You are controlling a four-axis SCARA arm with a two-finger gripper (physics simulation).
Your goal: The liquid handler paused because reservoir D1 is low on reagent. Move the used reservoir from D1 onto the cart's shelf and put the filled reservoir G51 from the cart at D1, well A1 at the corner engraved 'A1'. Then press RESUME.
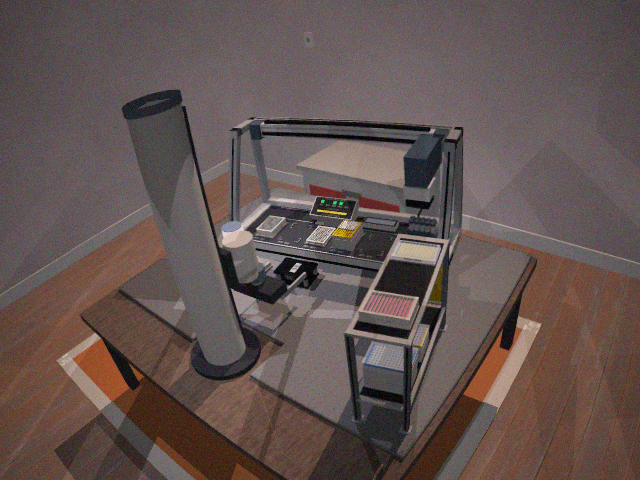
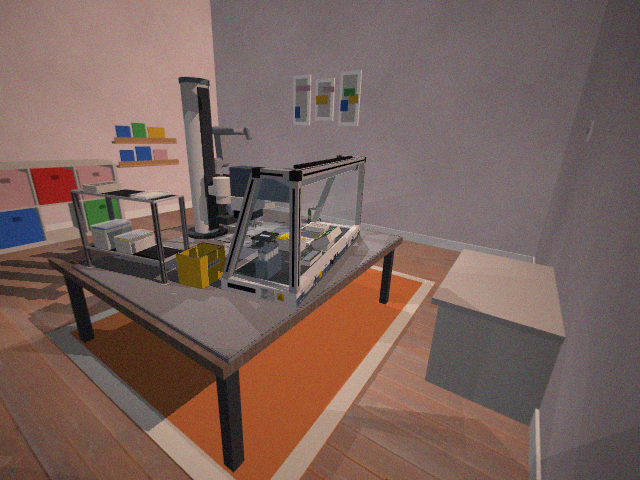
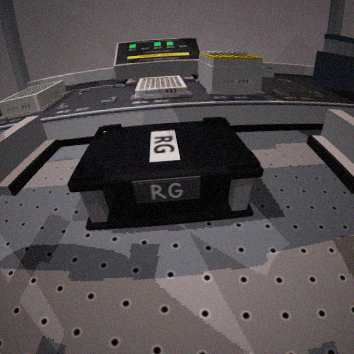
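Where they show: gripper, fingertip midpoint: (image 1: 287, 268) (image 3: 179, 122); arm's base, link origin: (image 1: 226, 354) (image 2: 207, 232).
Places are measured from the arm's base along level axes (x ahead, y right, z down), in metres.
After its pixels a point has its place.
Note:
My gripper (image 1: 287, 270) {x 0.390, y -0.031, z -0.108 m} (image 3: 179, 122) {x 0.390, y -0.031, z -0.108 m} is open and empty, its fingers wide apart on either side of a black stand (image 1: 305, 267) {x 0.476, y -0.022, z -0.063 m} (image 3: 117, 150) {x 0.441, y -0.094, z -0.063 m} marked RG, in front of the deck. On the cart (image 1: 351, 374) {x 0.011, y 0.543, z -0.222 m} (image 2: 159, 242) {x 0.485, y 0.576, z -0.200 m}, a tray with pink-red channels (image 1: 388, 305) {x 0.121, y 0.588, z -0.391 m} lies at the near end of the top shelf and a cream tray (image 1: 416, 251) {x 0.370, y 0.527, z -0.375 m} at the far end, with bare dark shelf between. A low white labware piece (image 1: 270, 226) {x 0.612, y -0.334, z -0.090 m} (image 3: 35, 98) {x 0.575, y -0.294, z -0.087 m} sits at the deck's left. Labels D1, G51 and A1 are not readable. The RESUME button cannot be made out.
The deck also bears a white well plate (image 1: 320, 235) {x 0.673, y -0.101, z -0.076 m} (image 3: 161, 85) {x 0.646, y -0.094, z -0.076 m}, a yellow-topped box (image 1: 347, 232) {x 0.686, y 0.036, z -0.123 m} (image 3: 231, 75) {x 0.644, y 0.020, z -0.094 m} and a tilted screen (image 1: 333, 207) {x 0.818, y -0.133, z -0.131 m} (image 3: 157, 52) {x 0.805, y -0.132, z -0.123 m}. A frame with a dark blue head (image 1: 421, 162) {x 0.700, y 0.373, z -0.487 m} spans it. A yellow bin (image 2: 192, 268) {x 0.599, y 0.519, z -0.098 m} stands between cart and deck.

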